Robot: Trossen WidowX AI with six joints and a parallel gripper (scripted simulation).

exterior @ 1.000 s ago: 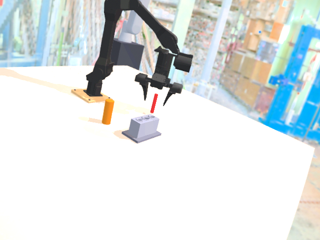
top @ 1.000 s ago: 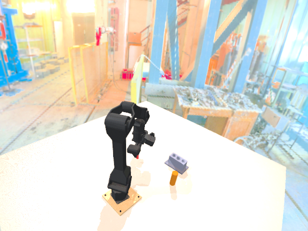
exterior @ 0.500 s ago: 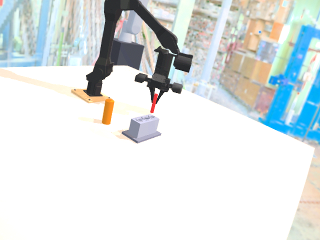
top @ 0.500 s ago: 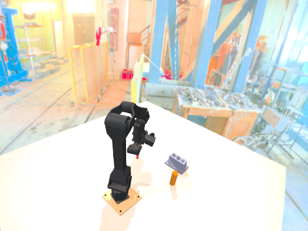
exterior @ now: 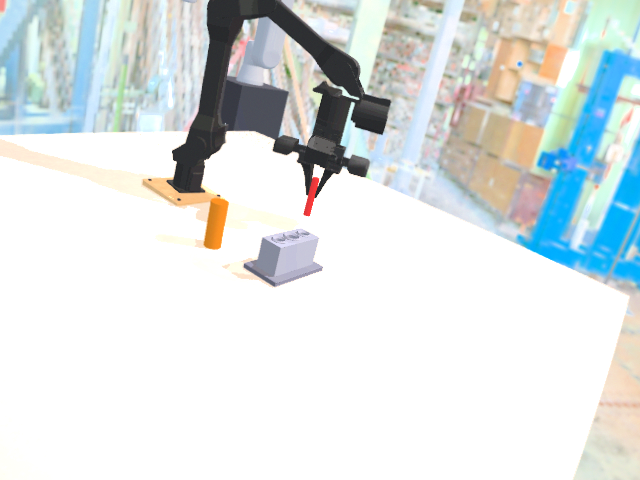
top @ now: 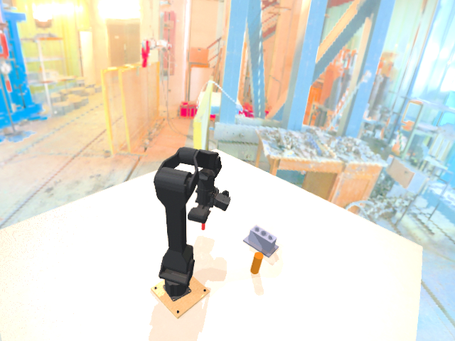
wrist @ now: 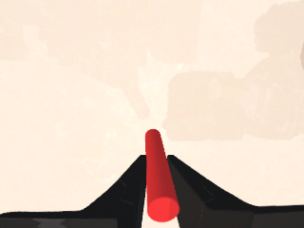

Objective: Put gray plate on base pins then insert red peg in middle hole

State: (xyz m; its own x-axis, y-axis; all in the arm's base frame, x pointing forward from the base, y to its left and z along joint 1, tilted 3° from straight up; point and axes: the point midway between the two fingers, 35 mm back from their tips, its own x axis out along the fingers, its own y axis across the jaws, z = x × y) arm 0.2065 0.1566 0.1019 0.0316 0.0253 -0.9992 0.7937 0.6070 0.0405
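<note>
The gray plate lies 170 mm to the right of my gripper tip, 140 mm ahead of it and 20 mm below it. The rest, counted from my gripper tip: red peg right at my gripper tip; then orange cylinder 240 mm to the right, 40 mm ahead, 20 mm below; then base 170 mm to the right, 140 mm ahead, 50 mm below.
</note>
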